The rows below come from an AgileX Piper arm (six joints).
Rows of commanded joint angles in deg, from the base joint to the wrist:
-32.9, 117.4, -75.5, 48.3, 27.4, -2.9
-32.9, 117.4, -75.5, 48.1, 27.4, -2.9
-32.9, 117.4, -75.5, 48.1, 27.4, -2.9
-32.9, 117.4, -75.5, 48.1, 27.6, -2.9
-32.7, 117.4, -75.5, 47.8, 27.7, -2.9
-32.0, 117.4, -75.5, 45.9, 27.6, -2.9
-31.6, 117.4, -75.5, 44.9, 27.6, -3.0
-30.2, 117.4, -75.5, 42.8, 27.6, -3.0
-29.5, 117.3, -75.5, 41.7, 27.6, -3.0
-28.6, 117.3, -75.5, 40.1, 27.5, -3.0
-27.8, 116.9, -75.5, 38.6, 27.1, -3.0
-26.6, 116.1, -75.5, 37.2, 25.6, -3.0
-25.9, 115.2, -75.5, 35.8, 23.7, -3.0
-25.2, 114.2, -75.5, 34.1, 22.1, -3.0
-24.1, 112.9, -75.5, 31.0, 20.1, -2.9
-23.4, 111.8, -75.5, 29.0, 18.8, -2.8
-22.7, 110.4, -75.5, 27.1, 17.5, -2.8
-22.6, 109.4, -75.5, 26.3, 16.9, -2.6
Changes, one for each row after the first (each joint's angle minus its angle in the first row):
0.0, 0.0, 0.0, -0.2, 0.0, 0.0
0.0, 0.0, 0.0, -0.2, 0.0, 0.0
0.0, 0.0, 0.0, -0.2, 0.2, 0.0
0.2, 0.0, 0.0, -0.5, 0.3, 0.0
0.9, 0.0, 0.0, -2.4, 0.2, 0.0
1.3, 0.0, 0.0, -3.4, 0.2, -0.1
2.7, 0.0, 0.0, -5.5, 0.2, -0.1
3.4, -0.1, 0.0, -6.6, 0.2, -0.1
4.3, -0.1, 0.0, -8.2, 0.1, -0.1
5.1, -0.5, 0.0, -9.7, -0.3, -0.1
6.3, -1.3, 0.0, -11.1, -1.8, -0.1
7.0, -2.2, 0.0, -12.5, -3.7, -0.1
7.7, -3.2, 0.0, -14.2, -5.3, -0.1
8.8, -4.5, 0.0, -17.3, -7.3, 0.0
9.5, -5.6, 0.0, -19.3, -8.6, 0.1
10.2, -7.0, 0.0, -21.2, -9.9, 0.1
10.3, -8.0, 0.0, -22.0, -10.5, 0.3

